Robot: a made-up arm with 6 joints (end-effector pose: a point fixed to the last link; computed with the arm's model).
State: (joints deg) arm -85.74 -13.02 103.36 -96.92 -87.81 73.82
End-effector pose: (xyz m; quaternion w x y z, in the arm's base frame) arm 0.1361 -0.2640 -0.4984 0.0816 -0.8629 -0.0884 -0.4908
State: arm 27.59 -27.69 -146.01 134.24 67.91 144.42
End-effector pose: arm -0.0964 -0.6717 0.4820 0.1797 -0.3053 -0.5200 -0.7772
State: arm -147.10 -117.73 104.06 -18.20 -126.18 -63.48
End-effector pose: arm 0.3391 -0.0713 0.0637 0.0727 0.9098 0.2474 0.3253
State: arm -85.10 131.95 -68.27 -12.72 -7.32 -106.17
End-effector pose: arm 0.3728 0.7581 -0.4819 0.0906 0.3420 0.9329 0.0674
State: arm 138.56 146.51 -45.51 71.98 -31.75 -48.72
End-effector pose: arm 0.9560 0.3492 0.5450 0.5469 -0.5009 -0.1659 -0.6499
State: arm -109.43 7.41 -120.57 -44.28 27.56 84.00
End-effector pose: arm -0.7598 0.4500 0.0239 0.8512 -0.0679 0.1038 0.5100
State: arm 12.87 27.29 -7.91 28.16 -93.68 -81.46
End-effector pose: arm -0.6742 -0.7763 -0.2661 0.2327 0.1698 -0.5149 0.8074
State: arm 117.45 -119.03 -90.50 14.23 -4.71 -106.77
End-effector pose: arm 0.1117 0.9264 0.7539 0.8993 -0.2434 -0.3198 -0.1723
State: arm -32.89 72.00 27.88 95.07 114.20 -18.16
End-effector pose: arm -0.4274 0.3799 -0.2567 0.4261 -0.6448 0.4169 0.4785
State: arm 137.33 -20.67 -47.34 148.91 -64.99 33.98
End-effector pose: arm -0.6632 -0.6117 0.7224 0.0464 -0.5933 -0.0928 0.7982
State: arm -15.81 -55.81 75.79 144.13 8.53 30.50
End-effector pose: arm -0.3232 0.3579 -0.5308 0.7785 -0.4567 -0.4059 -0.1434
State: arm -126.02 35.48 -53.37 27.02 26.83 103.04
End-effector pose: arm -0.5146 0.2188 0.4296 0.5406 0.7189 -0.0244 0.4363
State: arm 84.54 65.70 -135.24 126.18 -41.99 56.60
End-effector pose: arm 0.3544 -0.8402 0.9589 0.0841 0.0365 -0.0763 -0.9929
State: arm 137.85 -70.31 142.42 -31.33 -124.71 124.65
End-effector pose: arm 0.1634 -0.2224 0.4215 0.2474 0.0303 0.3082 -0.9181
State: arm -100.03 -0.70 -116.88 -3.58 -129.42 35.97
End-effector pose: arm 0.1423 -0.0567 -0.5870 0.1479 0.5658 0.7034 -0.4040
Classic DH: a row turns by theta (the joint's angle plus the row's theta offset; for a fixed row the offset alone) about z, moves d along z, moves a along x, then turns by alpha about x. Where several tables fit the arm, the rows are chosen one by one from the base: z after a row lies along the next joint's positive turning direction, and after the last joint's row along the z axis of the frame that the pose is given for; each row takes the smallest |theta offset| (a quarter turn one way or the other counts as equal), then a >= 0, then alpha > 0; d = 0 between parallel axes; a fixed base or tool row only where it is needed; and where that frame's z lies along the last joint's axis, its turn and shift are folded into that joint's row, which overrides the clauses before.
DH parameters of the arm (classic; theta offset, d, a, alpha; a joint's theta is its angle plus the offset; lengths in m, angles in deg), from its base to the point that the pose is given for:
base (fixed): -90 0.1907 0 90
joint 1: -90 0.1013 0.1107 -90
joint 2: -90 0.3132 0.0915 -90
joint 3: 0 0.1814 0.0471 90
joint 4: 0 -0.1603 0.1184 -90
joint 5: 0 -0.2419 0.1112 -90
joint 6: 0 0.4781 -0.0154 -90
tool (fixed): 180 0.2736 0 0

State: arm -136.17 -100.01 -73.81 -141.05 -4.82 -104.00
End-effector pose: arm -0.0001 -0.5232 0.1176 0.1884 -0.3828 0.1573 -0.8906
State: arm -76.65 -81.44 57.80 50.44 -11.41 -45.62
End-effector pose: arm -0.3825 0.2981 0.7280 0.9700 0.2227 -0.0970 -0.0030
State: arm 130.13 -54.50 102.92 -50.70 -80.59 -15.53
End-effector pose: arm 0.3959 0.3825 0.2425 0.5810 -0.6565 -0.2332 -0.4209
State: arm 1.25 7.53 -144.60 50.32 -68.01 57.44
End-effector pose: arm 0.1264 -1.0803 -0.2061 0.0923 0.2433 0.4002 -0.8787
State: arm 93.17 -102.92 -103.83 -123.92 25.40 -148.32
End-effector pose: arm 0.0151 0.6969 0.5827 0.8441 0.1351 0.4884 0.1751
